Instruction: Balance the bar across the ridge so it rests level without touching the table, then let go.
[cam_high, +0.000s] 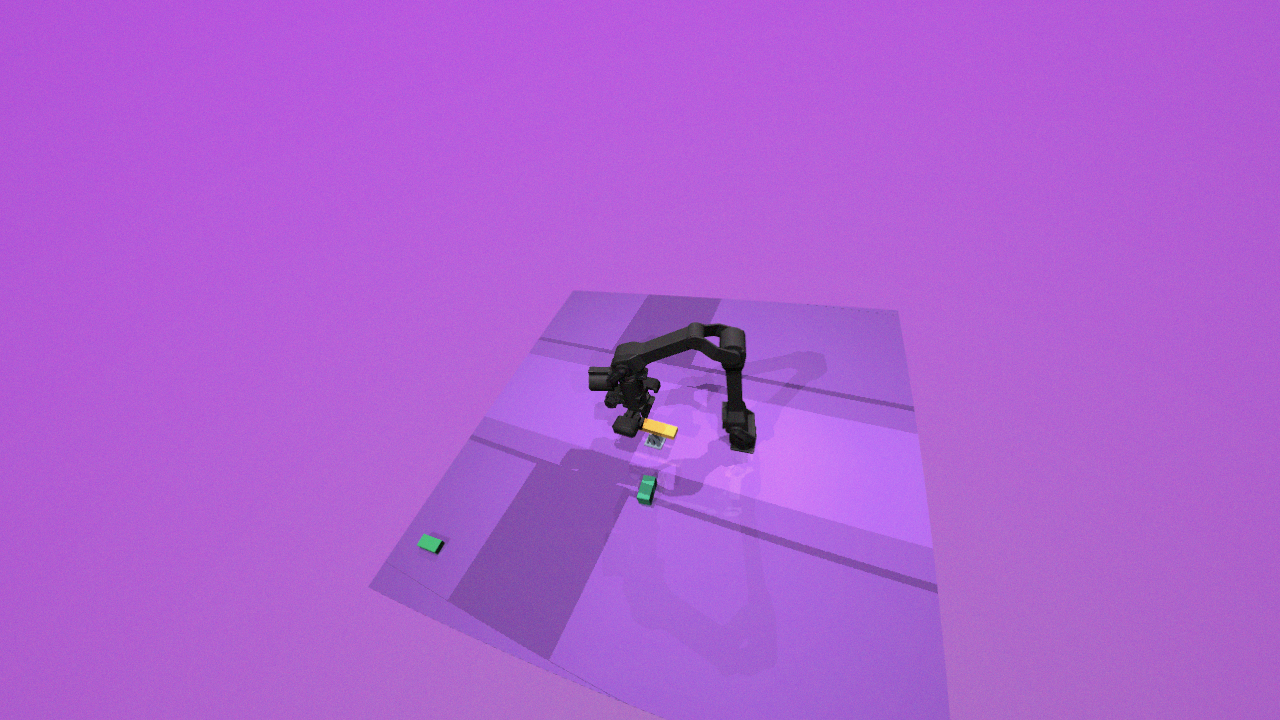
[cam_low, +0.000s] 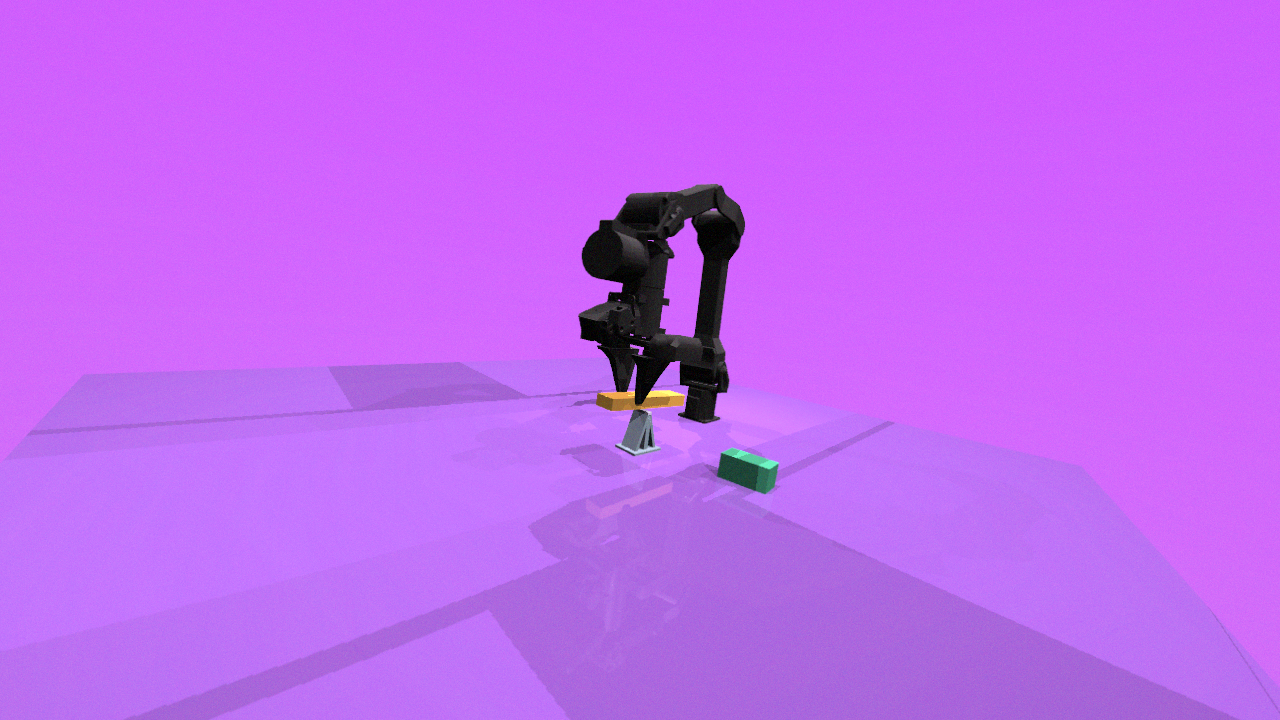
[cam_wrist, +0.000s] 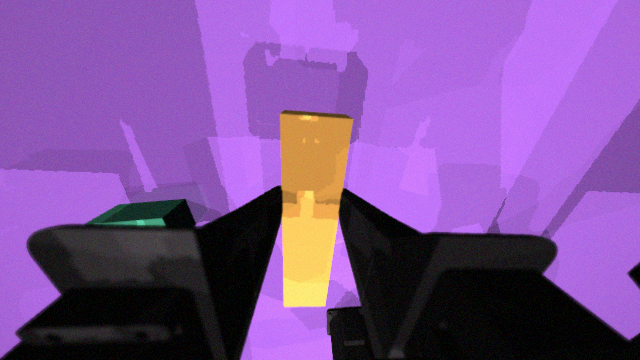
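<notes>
Right now the bar is 30 mm behind my gripper tip. Round my gripper tip: green block (60 mm behind, 160 mm to the left, 60 mm below).
</notes>
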